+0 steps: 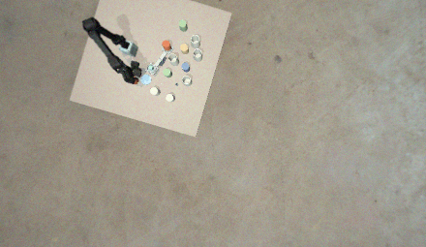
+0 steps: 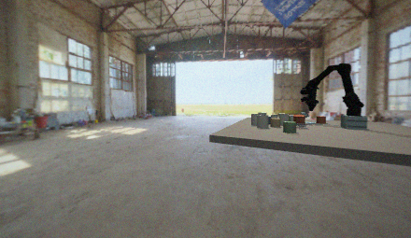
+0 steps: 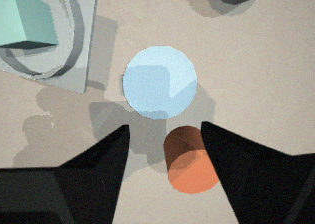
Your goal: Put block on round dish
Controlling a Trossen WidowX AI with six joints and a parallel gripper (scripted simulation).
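Now: gripper tip 60 mm short of the pale teal block, 110 mm to the right of it and 30 mm above it. The rest, counted from my gripper tip: orange cup 90 mm behind, 70 mm to the right, 80 mm below; balance 80 mm ahead, 230 mm to the left, 80 mm below; round light-blue dish 10 mm ahead, 110 mm below.
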